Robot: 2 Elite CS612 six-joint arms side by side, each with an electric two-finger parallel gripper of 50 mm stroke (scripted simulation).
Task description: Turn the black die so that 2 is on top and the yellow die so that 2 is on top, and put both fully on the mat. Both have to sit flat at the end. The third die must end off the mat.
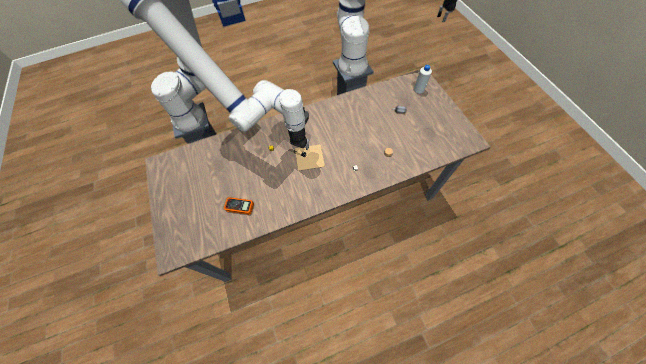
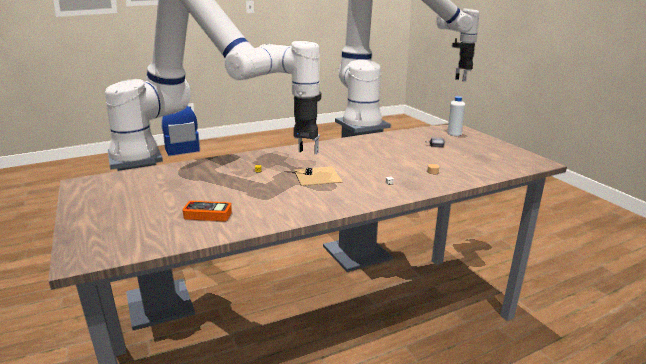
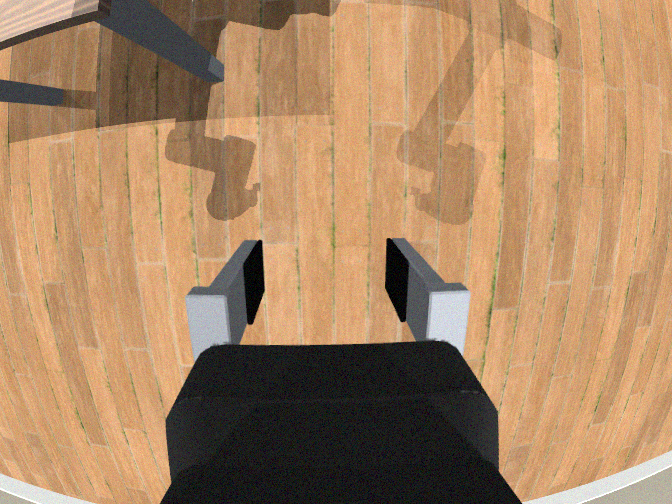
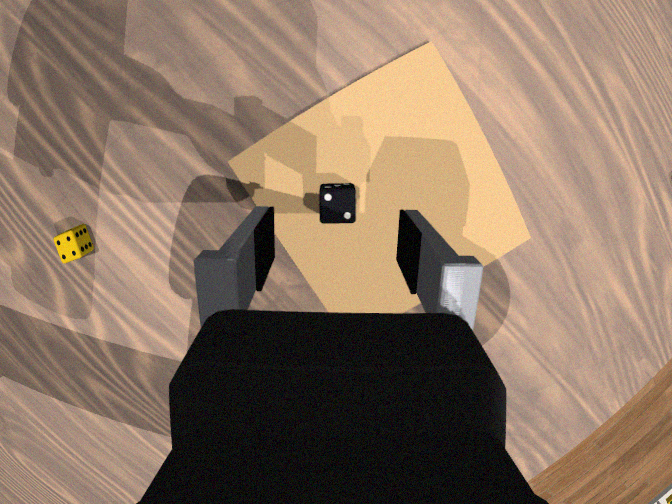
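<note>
Image 3 shows the left gripper (image 3: 324, 264), while the tan mat is out of frame in image 3. The right gripper (image 2: 308, 152) is visible in image 2. In image 4 the right gripper (image 4: 336, 233) appears again, together with the tan mat (image 4: 404, 135).
</note>
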